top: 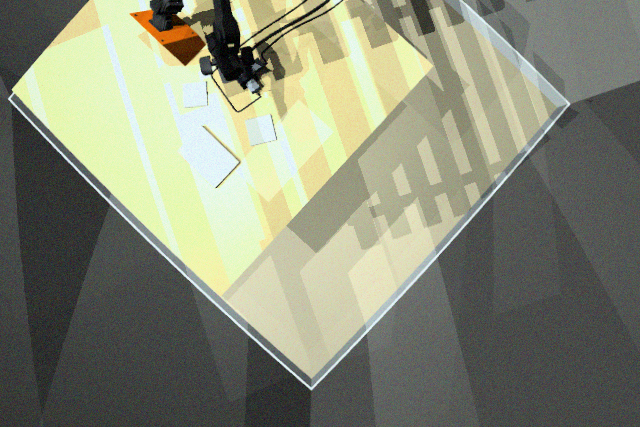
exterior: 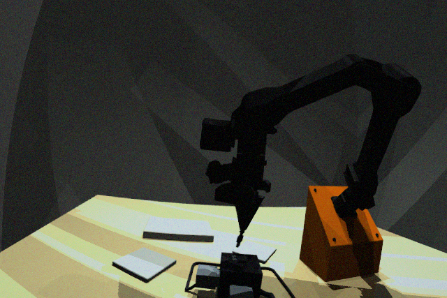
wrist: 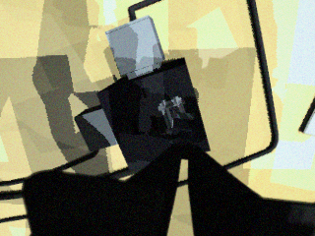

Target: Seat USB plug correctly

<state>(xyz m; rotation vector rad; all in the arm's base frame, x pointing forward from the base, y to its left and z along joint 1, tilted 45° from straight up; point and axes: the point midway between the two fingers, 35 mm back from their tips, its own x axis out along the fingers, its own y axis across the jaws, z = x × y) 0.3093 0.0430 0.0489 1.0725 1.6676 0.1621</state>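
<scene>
Now: the dark USB plug 2 cm below my gripper tip. From my gripper tip the other things lie so: plate 20 cm ahead, 9 cm to the right, 13 cm below.
</scene>
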